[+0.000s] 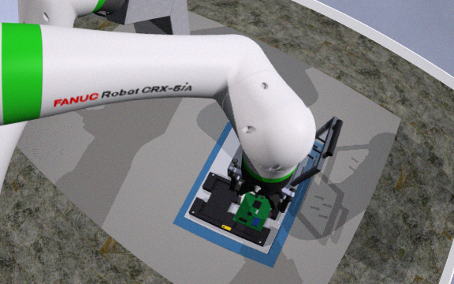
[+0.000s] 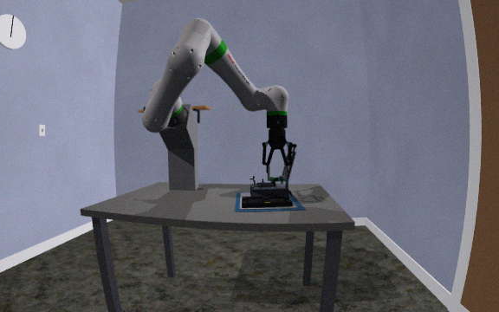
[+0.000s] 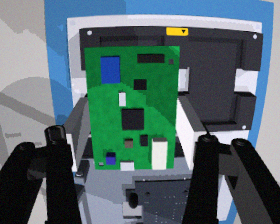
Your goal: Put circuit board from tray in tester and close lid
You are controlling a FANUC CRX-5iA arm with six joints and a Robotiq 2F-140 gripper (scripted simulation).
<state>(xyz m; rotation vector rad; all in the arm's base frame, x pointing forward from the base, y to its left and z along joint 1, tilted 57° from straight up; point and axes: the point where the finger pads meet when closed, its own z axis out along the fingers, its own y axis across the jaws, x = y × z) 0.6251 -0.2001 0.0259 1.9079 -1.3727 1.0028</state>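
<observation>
Now: the green circuit board 2 cm below my hand. Also, from my hand: black latch hook 20 cm to the left, 14 cm behind, 5 cm below; lid 18 cm to the left, 5 cm ahead, 4 cm above.
</observation>
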